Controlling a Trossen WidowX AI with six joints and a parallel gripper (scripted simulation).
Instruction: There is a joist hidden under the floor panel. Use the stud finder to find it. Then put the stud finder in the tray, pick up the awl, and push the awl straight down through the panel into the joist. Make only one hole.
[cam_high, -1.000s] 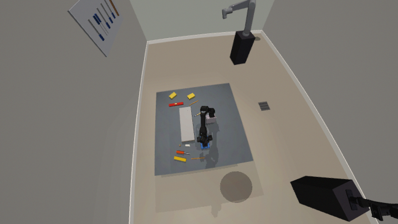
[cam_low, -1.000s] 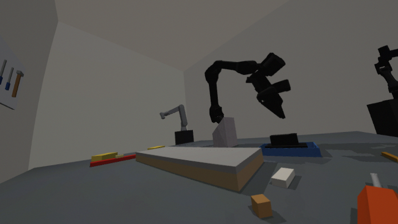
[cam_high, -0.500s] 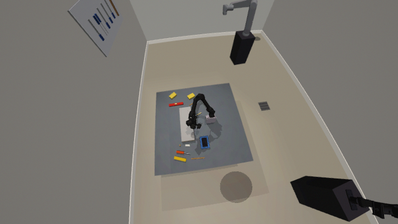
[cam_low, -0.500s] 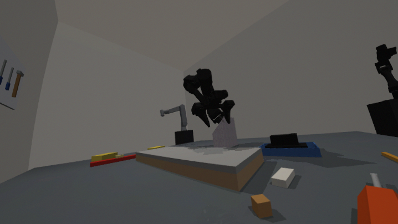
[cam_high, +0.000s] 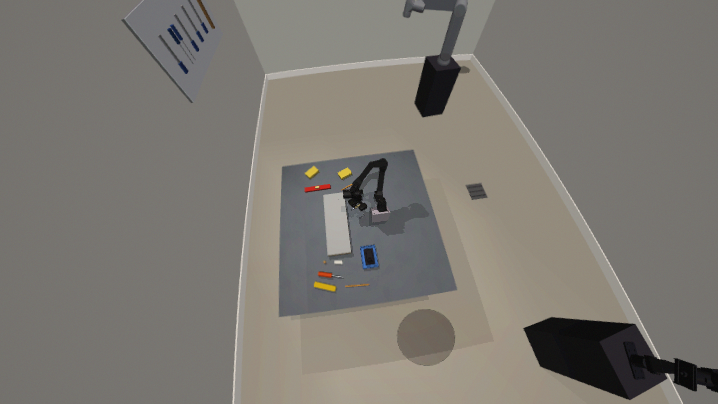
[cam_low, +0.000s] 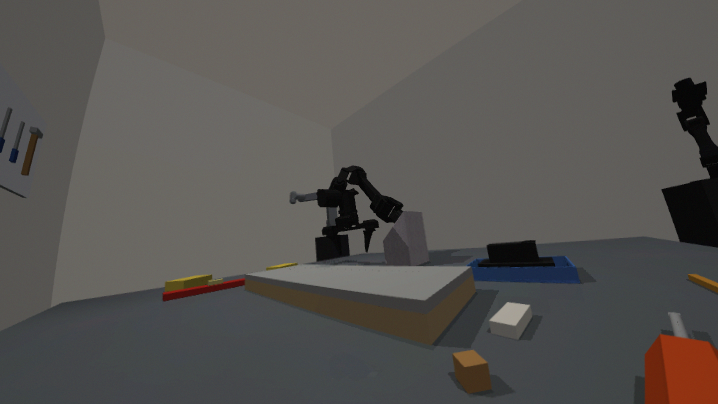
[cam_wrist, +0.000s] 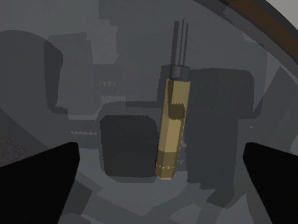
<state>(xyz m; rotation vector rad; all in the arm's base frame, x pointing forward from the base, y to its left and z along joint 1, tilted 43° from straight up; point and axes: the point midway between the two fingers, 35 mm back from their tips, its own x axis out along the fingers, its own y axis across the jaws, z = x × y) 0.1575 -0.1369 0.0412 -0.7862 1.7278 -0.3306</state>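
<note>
Right now the awl is 3 cm ahead of my gripper tip and 5 cm below it. The rest, counted from my gripper tip: red level: 31 cm ahead, 27 cm to the right, 4 cm below; blue tray: 2 cm ahead, 43 cm to the left, 5 cm below; black stud finder: 2 cm ahead, 44 cm to the left, 1 cm below.
</note>
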